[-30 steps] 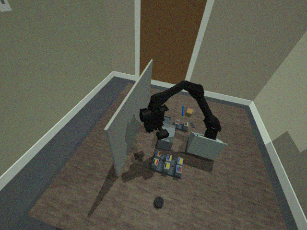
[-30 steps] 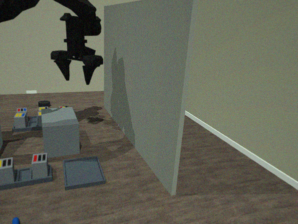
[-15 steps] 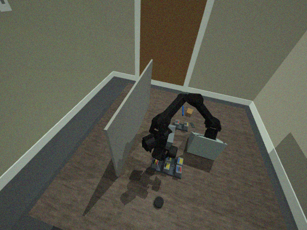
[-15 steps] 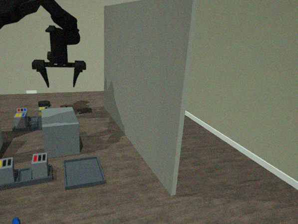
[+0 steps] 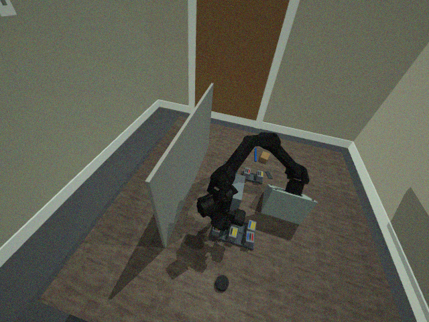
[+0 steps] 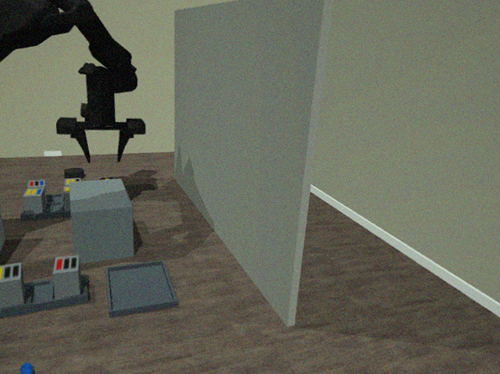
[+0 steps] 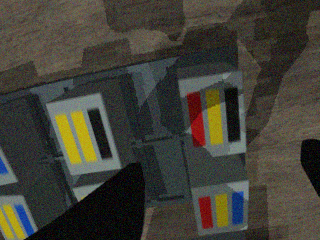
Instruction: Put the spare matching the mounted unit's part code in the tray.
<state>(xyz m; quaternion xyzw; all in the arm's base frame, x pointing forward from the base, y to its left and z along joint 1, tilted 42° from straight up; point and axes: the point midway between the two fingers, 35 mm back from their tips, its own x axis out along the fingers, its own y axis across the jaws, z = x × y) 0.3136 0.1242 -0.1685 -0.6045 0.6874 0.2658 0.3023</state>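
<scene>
Right now my gripper tip is 60 mm above the grey spare block. From my gripper tip the other things lie so: black tape roll: 60 mm behind, 200 mm to the left, 90 mm below; tall grey panel: 200 mm ahead, 220 mm to the right, 130 mm above; grey mounted unit: 30 mm behind, 210 mm to the right, 50 mm below.
</scene>
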